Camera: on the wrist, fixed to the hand. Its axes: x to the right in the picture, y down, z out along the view.
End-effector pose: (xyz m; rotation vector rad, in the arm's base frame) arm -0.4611 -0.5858 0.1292 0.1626 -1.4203 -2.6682
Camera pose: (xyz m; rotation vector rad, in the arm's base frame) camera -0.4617 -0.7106 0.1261 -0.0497 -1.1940 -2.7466
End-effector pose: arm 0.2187 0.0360 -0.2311 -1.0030 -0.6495 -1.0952
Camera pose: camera 0.2839 -0.0578 -0.2814 -1.2271 -0.6023 -1.0424
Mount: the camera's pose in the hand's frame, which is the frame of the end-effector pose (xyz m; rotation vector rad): 0.0196 0.0666 -0.1037 -0.1671 -0.1045 0.0822
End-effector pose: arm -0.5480 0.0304 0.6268 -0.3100 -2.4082 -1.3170
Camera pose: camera -0.5186 -0.0210 0.7366 -0.5302 -2.3452 -1.5016
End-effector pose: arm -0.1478 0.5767 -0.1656 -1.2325 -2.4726 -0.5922
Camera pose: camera -0.0955 0.5750 -0.0523 -1.4552 -2.4843 -0.7428
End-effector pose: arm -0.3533 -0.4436 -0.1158 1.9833 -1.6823 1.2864
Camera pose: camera -0.4610 -0.4080 -0.0638 1.9322 -1.8712 1.0450
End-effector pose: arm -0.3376 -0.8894 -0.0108 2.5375 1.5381 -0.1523
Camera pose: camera -0.2696 -0.8821 0.0936 2.4171 1.3467 -0.1371
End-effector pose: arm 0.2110 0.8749 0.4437 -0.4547 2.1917 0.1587
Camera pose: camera 0.0982 0.9032 0.4890 -0.4390 2.1039 0.4039
